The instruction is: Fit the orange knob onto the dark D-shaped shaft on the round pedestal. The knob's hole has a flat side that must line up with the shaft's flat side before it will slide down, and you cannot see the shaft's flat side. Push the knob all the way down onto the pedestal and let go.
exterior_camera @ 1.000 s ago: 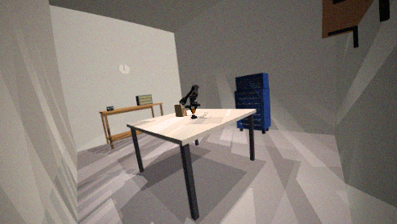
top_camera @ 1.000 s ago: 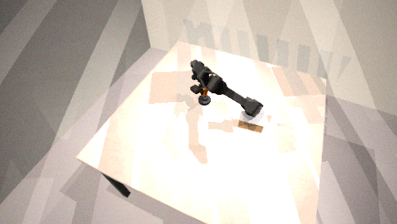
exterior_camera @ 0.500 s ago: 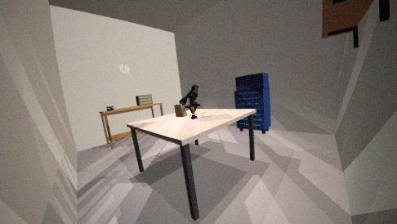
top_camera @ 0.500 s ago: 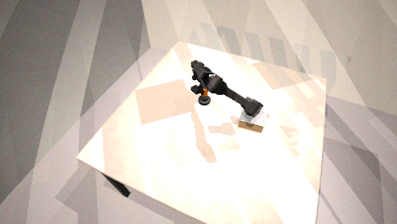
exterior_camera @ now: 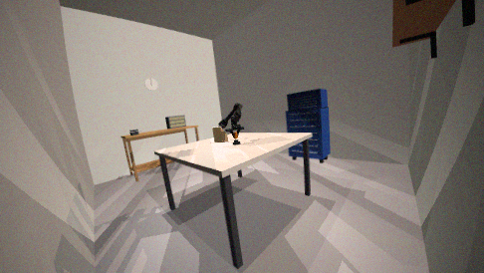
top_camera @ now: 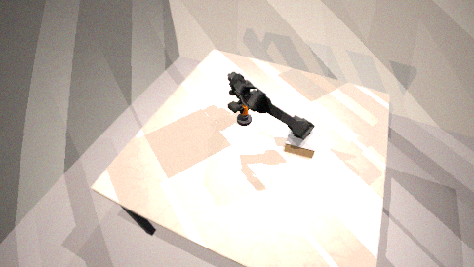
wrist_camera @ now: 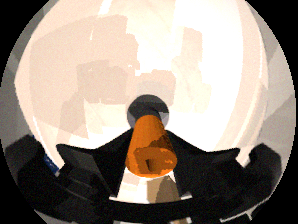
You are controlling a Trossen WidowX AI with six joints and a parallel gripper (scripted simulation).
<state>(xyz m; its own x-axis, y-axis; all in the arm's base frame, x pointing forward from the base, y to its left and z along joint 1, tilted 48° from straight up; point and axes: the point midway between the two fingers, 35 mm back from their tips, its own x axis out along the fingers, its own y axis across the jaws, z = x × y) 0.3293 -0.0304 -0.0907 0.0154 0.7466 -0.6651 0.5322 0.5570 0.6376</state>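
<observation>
The orange knob lies 20 mm above my gripper tip. Round my gripper tip: dark round pedestal 40 mm below.
</observation>
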